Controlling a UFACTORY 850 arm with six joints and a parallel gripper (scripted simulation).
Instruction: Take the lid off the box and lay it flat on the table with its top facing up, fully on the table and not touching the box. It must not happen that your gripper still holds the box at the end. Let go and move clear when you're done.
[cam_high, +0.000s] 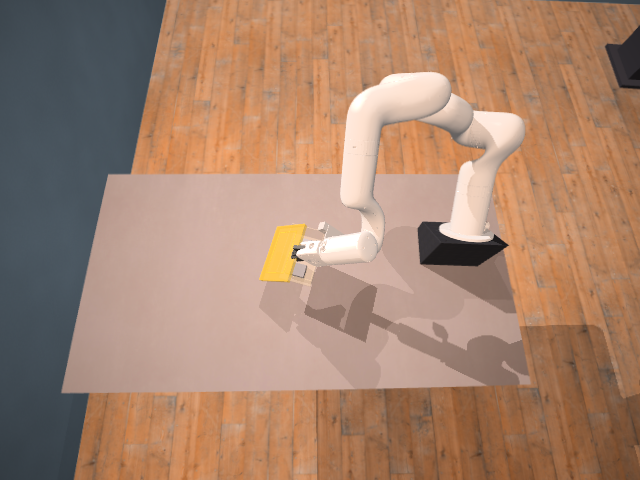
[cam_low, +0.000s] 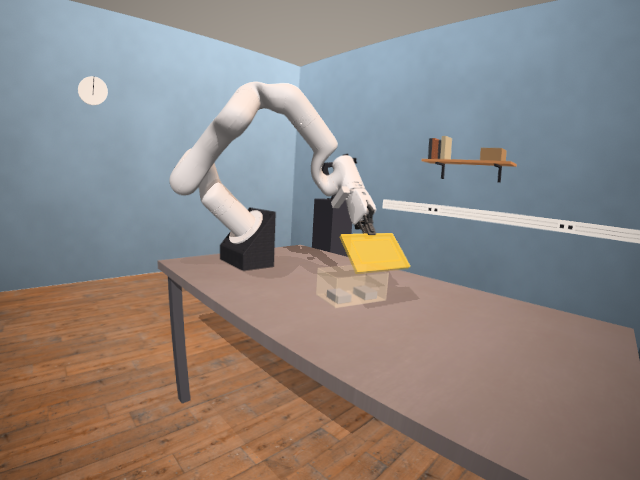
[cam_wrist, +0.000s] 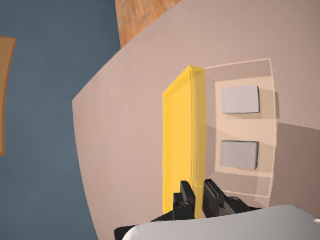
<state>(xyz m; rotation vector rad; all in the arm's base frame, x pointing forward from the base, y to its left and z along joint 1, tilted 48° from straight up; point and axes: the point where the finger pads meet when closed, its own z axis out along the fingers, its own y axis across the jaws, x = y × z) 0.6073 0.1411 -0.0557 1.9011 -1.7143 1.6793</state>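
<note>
Right now my hand is 6 cm short of the yellow lid, 3 cm to the left of it and 6 cm above it. Also, from my hand: clear box 6 cm to the right, 18 cm below.
</note>
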